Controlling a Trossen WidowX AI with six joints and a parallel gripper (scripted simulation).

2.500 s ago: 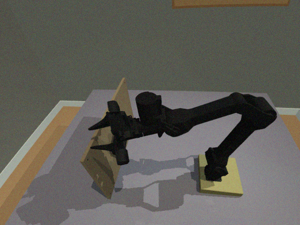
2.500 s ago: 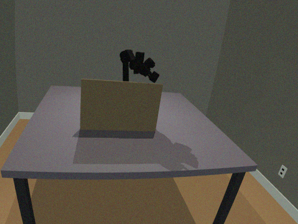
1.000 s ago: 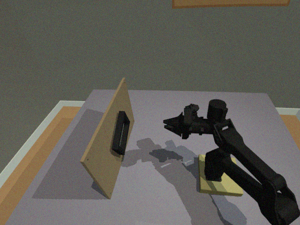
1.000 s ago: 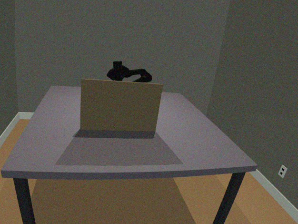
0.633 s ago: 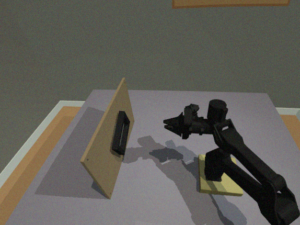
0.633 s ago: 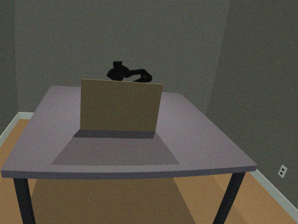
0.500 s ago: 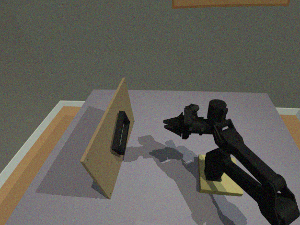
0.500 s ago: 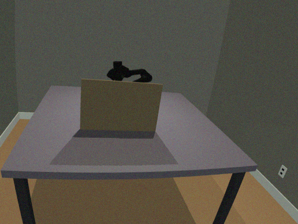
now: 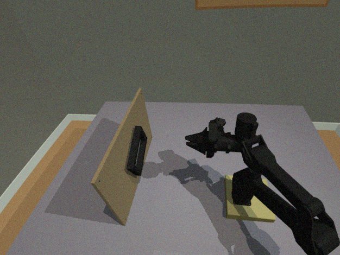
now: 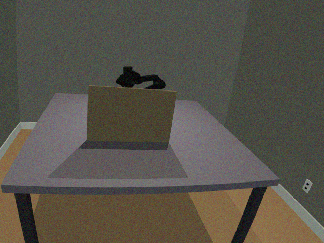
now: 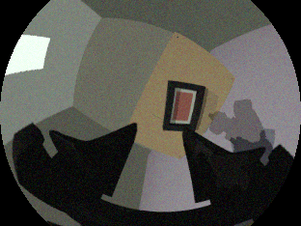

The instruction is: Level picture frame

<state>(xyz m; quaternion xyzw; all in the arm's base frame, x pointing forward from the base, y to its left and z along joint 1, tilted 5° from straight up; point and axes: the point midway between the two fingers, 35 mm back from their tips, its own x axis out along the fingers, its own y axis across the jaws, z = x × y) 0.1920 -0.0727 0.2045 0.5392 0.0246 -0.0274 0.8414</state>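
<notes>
The black picture frame is 200 mm ahead of my gripper tip, 90 mm below it and 10 mm to the right of it. From my gripper tip the other things lie so: tan wall board (210 mm ahead, 90 mm below, 10 mm to the right).
</notes>
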